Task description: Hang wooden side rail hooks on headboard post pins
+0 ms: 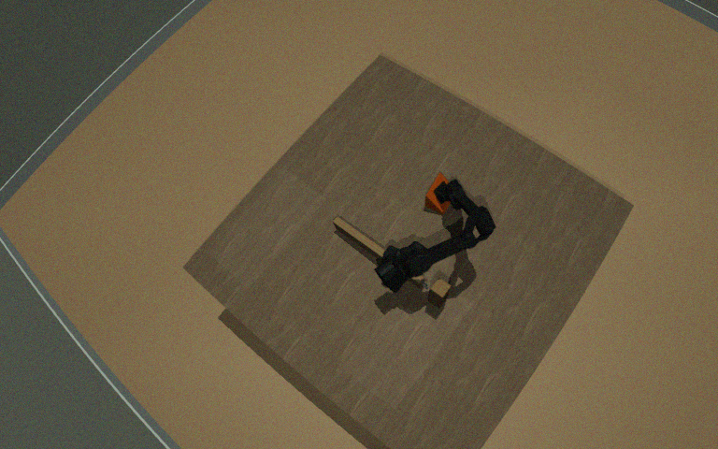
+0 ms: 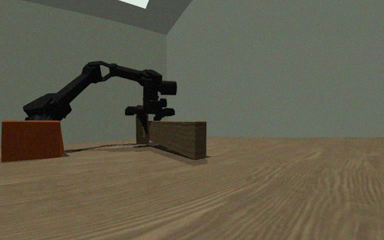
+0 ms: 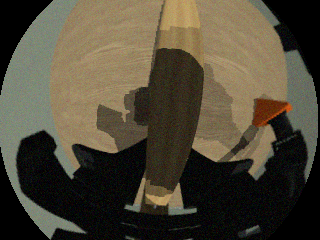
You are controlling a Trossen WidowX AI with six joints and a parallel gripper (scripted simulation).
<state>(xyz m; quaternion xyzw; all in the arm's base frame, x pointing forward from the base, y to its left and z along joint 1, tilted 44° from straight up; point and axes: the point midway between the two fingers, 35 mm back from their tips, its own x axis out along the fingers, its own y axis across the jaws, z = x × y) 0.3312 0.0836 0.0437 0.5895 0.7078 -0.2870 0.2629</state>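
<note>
My gripper tip is now 14 cm to the right of the headboard post, 4 cm below it and 1 cm past it.
</note>
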